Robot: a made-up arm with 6 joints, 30 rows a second.
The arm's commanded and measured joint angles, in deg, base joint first. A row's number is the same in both.
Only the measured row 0 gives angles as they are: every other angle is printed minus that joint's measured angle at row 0.
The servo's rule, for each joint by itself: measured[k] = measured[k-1] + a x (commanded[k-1-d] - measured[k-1]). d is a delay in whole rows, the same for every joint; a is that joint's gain. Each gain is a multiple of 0.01, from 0.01 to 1. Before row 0 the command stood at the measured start. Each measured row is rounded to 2 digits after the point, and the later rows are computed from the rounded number. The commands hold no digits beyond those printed.
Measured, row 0: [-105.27, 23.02, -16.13, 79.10, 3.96, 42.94]
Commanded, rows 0 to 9: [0.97, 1.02, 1.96, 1.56, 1.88, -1.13]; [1.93, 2.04, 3.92, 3.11, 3.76, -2.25]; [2.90, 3.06, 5.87, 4.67, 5.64, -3.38]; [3.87, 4.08, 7.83, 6.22, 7.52, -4.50]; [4.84, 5.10, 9.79, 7.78, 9.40, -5.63]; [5.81, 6.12, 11.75, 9.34, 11.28, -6.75]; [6.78, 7.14, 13.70, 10.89, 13.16, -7.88]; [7.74, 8.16, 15.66, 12.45, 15.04, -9.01]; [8.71, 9.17, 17.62, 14.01, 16.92, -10.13]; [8.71, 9.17, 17.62, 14.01, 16.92, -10.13]
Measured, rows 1 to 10: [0.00, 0.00, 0.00, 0.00, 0.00, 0.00]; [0.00, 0.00, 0.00, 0.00, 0.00, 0.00]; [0.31, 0.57, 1.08, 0.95, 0.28, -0.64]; [0.83, 1.39, 2.64, 2.27, 0.80, -1.56]; [1.49, 2.33, 4.42, 3.73, 1.53, -2.60]; [2.25, 3.31, 6.30, 5.25, 2.43, -3.68]; [3.08, 4.31, 8.22, 6.79, 3.48, -4.79]; [3.95, 5.32, 10.16, 8.35, 4.65, -5.91]; [4.86, 6.34, 12.11, 9.90, 5.93, -7.03]; [5.78, 7.36, 14.06, 11.46, 7.30, -8.16]
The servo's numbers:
d 2
a 0.32 0.56 0.55 0.61 0.15 0.57

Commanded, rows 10 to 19: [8.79, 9.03, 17.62, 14.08, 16.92, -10.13]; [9.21, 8.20, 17.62, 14.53, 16.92, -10.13]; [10.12, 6.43, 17.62, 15.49, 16.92, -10.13]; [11.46, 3.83, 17.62, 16.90, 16.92, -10.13]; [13.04, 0.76, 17.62, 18.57, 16.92, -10.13]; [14.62, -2.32, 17.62, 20.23, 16.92, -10.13]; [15.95, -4.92, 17.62, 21.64, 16.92, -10.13]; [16.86, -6.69, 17.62, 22.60, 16.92, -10.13]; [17.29, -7.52, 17.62, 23.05, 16.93, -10.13]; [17.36, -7.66, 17.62, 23.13, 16.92, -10.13]
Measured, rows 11 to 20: [6.72, 8.37, 16.02, 13.02, 8.74, -9.28]; [7.36, 8.82, 16.90, 13.62, 9.97, -9.76]; [7.82, 8.94, 17.30, 13.90, 11.01, -9.97]; [8.26, 8.53, 17.48, 14.28, 11.90, -10.06]; [8.86, 7.35, 17.56, 15.02, 12.65, -10.10]; [9.69, 5.38, 17.59, 16.17, 13.29, -10.12]; [10.76, 2.79, 17.61, 17.63, 13.83, -10.13]; [12.00, -0.07, 17.62, 19.22, 14.29, -10.13]; [13.26, -2.79, 17.62, 20.70, 14.68, -10.13]; [14.41, -4.97, 17.62, 21.86, 15.02, -10.13]
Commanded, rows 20 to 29: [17.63, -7.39, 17.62, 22.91, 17.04, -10.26]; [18.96, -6.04, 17.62, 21.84, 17.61, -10.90]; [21.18, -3.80, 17.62, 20.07, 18.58, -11.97]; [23.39, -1.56, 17.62, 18.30, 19.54, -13.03]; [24.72, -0.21, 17.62, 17.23, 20.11, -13.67]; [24.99, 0.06, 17.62, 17.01, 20.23, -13.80]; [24.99, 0.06, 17.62, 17.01, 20.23, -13.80]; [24.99, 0.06, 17.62, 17.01, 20.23, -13.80]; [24.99, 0.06, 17.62, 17.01, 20.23, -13.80]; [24.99, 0.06, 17.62, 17.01, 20.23, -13.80]
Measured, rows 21 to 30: [15.33, -6.40, 17.62, 22.59, 15.31, -10.13]; [15.98, -7.11, 17.62, 22.92, 15.55, -10.13]; [16.51, -7.27, 17.62, 22.91, 15.77, -10.20]; [17.29, -6.58, 17.62, 22.26, 16.05, -10.60]; [18.53, -5.02, 17.62, 20.92, 16.43, -11.38]; [20.09, -3.08, 17.62, 19.32, 16.90, -12.32]; [21.57, -1.47, 17.62, 18.05, 17.38, -13.09]; [22.66, -0.61, 17.62, 17.42, 17.81, -13.49]; [23.41, -0.23, 17.62, 17.17, 18.17, -13.67]; [23.92, -0.07, 17.62, 17.07, 18.48, -13.74]
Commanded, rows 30 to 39: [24.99, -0.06, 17.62, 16.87, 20.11, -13.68]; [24.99, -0.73, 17.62, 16.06, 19.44, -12.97]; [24.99, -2.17, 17.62, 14.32, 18.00, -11.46]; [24.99, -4.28, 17.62, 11.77, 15.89, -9.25]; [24.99, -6.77, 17.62, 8.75, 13.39, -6.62]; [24.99, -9.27, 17.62, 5.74, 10.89, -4.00]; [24.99, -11.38, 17.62, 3.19, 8.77, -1.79]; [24.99, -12.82, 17.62, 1.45, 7.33, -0.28]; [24.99, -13.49, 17.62, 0.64, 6.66, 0.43]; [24.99, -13.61, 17.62, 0.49, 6.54, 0.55]
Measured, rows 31 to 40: [24.26, 0.00, 17.62, 17.03, 18.74, -13.77]; [24.49, 0.03, 17.62, 17.02, 18.96, -13.79]; [24.65, -0.02, 17.62, 16.93, 19.13, -13.73]; [24.76, -0.42, 17.62, 16.40, 19.18, -13.30]; [24.83, -1.40, 17.62, 15.13, 19.00, -12.25]; [24.88, -3.01, 17.62, 13.08, 18.53, -10.54]; [24.92, -5.12, 17.62, 10.44, 17.76, -8.31]; [24.94, -7.44, 17.62, 7.57, 16.73, -5.85]; [24.96, -9.65, 17.62, 4.90, 15.54, -3.54]; [24.97, -11.43, 17.62, 2.80, 14.31, -1.68]
